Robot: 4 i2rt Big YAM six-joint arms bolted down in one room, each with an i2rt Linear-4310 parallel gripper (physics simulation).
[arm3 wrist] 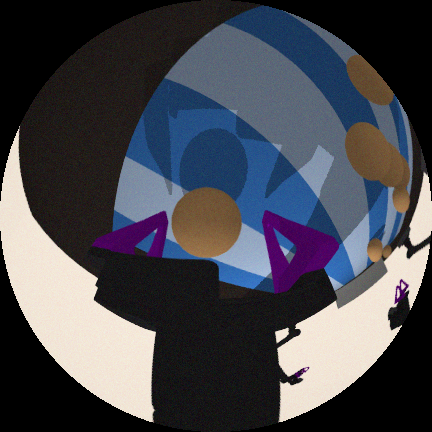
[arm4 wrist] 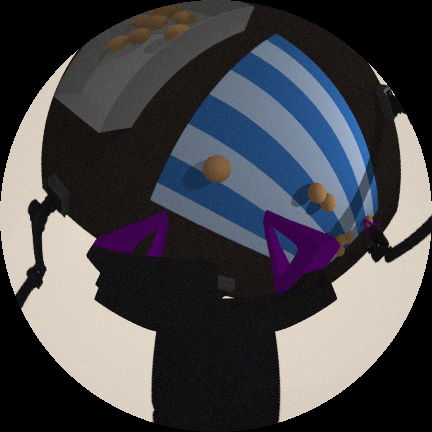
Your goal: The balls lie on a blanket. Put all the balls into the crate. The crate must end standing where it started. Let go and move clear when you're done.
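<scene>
Arm3's gripper [arm3 wrist: 215, 218] [arm4 wrist: 371, 224] is open, its fingers apart on either side of a brown ball [arm3 wrist: 206, 223] over the striped blanket [arm3 wrist: 280, 85] [arm4 wrist: 260, 115]. More balls lie on the blanket: one ball [arm4 wrist: 217, 169] alone, a touching pair with a front ball [arm4 wrist: 317, 193], and several near arm3's gripper. The arm3 wrist view shows a large ball [arm3 wrist: 367, 151] with others behind it and another ball [arm3 wrist: 371, 81] beyond. Arm4's gripper [arm4 wrist: 216, 216] is open and empty above the table near the blanket's edge. The grey crate [arm4 wrist: 165, 75] [arm3 wrist: 361, 286] stands beside the blanket and holds several balls [arm4 wrist: 140, 36].
A black arm [arm4 wrist: 37, 215] stands at the left in the arm4 wrist view. Another arm base [arm4 wrist: 385, 100] is at the right edge. In the arm3 wrist view a distant small gripper [arm3 wrist: 303, 372] shows low; its number and finger state cannot be told.
</scene>
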